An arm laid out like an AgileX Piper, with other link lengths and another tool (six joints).
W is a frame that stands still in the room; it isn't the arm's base.
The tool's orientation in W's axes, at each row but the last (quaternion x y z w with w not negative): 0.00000, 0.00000, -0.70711, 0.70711; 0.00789, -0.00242, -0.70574, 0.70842; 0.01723, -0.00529, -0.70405, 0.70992; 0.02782, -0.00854, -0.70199, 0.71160; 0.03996, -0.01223, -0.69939, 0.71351; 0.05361, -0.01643, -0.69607, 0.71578; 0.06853, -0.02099, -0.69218, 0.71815; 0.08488, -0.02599, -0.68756, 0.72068; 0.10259, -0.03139, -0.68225, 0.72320
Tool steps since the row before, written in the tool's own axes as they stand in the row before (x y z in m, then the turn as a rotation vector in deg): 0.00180, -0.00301, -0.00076, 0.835, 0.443, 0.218; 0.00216, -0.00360, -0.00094, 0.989, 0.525, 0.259; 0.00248, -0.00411, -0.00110, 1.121, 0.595, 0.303; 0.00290, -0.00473, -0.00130, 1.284, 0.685, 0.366; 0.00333, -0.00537, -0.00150, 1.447, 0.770, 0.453; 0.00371, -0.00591, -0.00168, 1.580, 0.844, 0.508; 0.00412, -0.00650, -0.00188, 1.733, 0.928, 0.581; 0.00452, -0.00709, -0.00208, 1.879, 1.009, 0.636; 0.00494, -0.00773, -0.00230, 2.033, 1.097, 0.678
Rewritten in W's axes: -0.00301, -0.00180, -0.00076, 0.443, -0.835, 0.218; -0.00358, -0.00217, -0.00101, 0.525, -0.989, 0.259; -0.00405, -0.00249, -0.00127, 0.595, -1.121, 0.303; -0.00462, -0.00292, -0.00162, 0.684, -1.285, 0.366; -0.00517, -0.00337, -0.00202, 0.765, -1.449, 0.453; -0.00560, -0.00376, -0.00245, 0.838, -1.583, 0.508; -0.00604, -0.00419, -0.00296, 0.918, -1.738, 0.581; -0.00643, -0.00460, -0.00353, 0.997, -1.885, 0.637; -0.00682, -0.00504, -0.00419, 1.086, -2.038, 0.680
